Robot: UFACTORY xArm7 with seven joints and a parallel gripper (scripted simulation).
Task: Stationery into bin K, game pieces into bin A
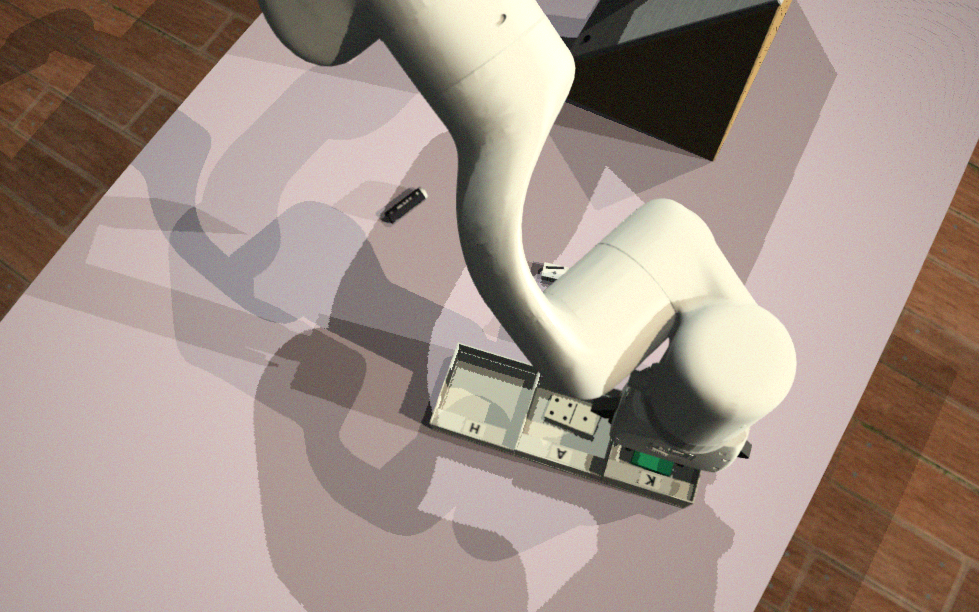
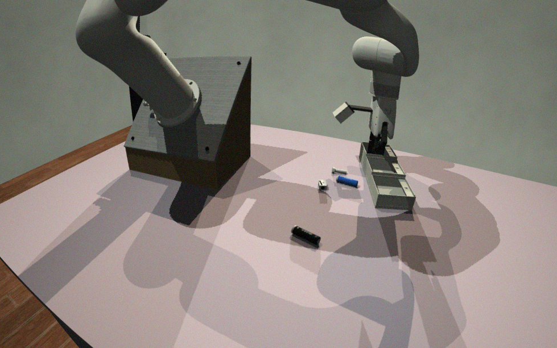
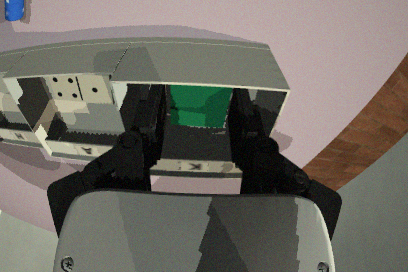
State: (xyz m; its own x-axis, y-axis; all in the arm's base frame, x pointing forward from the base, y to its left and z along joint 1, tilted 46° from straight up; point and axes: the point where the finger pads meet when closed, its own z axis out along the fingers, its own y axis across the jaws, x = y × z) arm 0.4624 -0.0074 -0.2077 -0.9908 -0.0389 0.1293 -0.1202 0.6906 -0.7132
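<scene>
The green block is 2 cm below my hand. From my hand the other things lie so: three-part bin row (8 cm to the right, 2 cm ahead, 1 cm below); domino (9 cm to the right, 2 cm below, 1 cm ahead); bolt (10 cm behind, 8 cm to the right, 3 cm below).
</scene>
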